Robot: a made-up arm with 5 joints.
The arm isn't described. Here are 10 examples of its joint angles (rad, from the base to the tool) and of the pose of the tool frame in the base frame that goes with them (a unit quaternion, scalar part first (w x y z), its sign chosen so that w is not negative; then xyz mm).
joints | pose
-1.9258 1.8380 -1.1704 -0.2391 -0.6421 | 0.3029 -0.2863 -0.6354 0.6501 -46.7 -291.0 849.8
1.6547 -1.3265 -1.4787 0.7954 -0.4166 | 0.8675 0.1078 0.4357 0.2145 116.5 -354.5 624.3
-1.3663 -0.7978 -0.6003 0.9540 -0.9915 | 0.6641 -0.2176 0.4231 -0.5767 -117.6 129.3 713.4
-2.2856 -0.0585 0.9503 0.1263 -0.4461 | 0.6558 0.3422 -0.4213 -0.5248 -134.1 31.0 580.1
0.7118 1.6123 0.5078 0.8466 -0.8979 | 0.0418 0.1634 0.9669 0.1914 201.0 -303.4 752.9
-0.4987 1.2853 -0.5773 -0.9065 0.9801 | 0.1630 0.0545 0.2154 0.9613 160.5 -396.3 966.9
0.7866 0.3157 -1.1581 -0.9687 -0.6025 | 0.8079 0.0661 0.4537 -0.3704 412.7 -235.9 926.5
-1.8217 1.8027 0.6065 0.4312 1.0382 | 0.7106 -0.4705 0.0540 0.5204 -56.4 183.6 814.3
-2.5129 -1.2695 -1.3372 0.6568 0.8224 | 0.2280 0.2031 0.7747 0.5537 225.9 190.1 488.5
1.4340 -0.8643 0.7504 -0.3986 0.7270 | 0.2447 -0.4401 -0.8639 -0.0143 204.5 28.5 343.8
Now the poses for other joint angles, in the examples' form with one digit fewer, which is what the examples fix.
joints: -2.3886 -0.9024 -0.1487 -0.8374 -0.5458
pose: 0.453 0.002 -0.743 -0.492 -103 294 618
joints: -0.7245 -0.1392 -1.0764 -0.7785 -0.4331
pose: 0.498 0.130 -0.075 -0.854 12 -53 1095
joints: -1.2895 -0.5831 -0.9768 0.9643 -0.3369
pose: 0.429 -0.103 0.343 -0.829 -37 150 803
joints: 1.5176 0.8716 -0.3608 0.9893 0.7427
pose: 0.528 -0.441 0.725 0.026 387 -142 631
